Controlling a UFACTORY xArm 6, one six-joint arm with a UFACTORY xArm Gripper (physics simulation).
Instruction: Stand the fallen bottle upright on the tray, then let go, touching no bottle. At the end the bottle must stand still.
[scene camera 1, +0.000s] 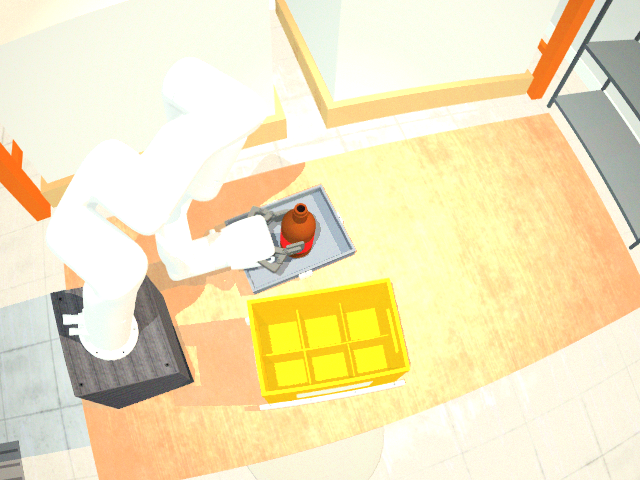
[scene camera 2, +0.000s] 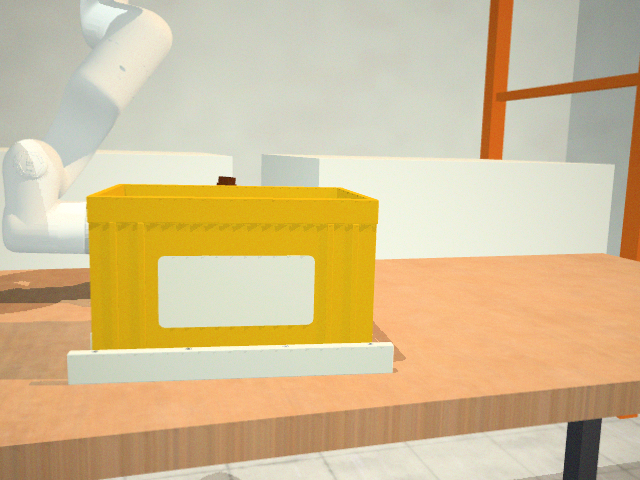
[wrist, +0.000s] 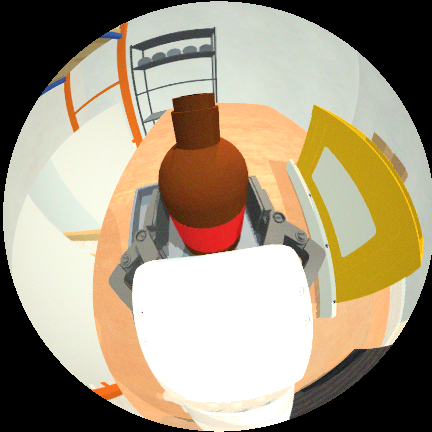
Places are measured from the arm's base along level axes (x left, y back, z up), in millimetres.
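Pixels of known places: gripper, fingertip midpoint: (scene camera 1: 298, 228) (wrist: 204, 191); arm's base, link origin: (scene camera 1: 108, 330).
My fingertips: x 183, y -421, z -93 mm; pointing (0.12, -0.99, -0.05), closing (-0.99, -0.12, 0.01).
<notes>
Ahead of a thing's pixels: the offset from my fingertips to its middle. "spot": to the spot under its first point.
The brown bottle with a red label {dx +0, dy -1, dz +8 mm} (scene camera 1: 298, 227) (scene camera 2: 226, 180) (wrist: 202, 185) looks upright, mouth up, over the grey tray {spot: dx +40, dy -104, dz -66 mm} (scene camera 1: 338, 218) (wrist: 142, 200). In scene camera 2 its mouth shows above the yellow crate's rim, and the crate hides the rest of it and the tray. My gripper (scene camera 1: 294, 230) (wrist: 204, 191) reaches in level from the robot's side and is shut on the bottle's body, one finger on each side. I cannot tell whether the bottle's base touches the tray floor. No other bottle shows.
The yellow crate {dx -265, dy -1, dz -5 mm} (scene camera 1: 323, 297) (scene camera 2: 232, 237) (wrist: 390, 230), with several compartments, stands close beside the tray, and a white strip {spot: dx -361, dy +8, dz -62 mm} (scene camera 1: 330, 395) (scene camera 2: 232, 363) runs along its base. The tray's raised rim surrounds the bottle. The dark robot stand (scene camera 1: 149, 361) is at the table's left.
</notes>
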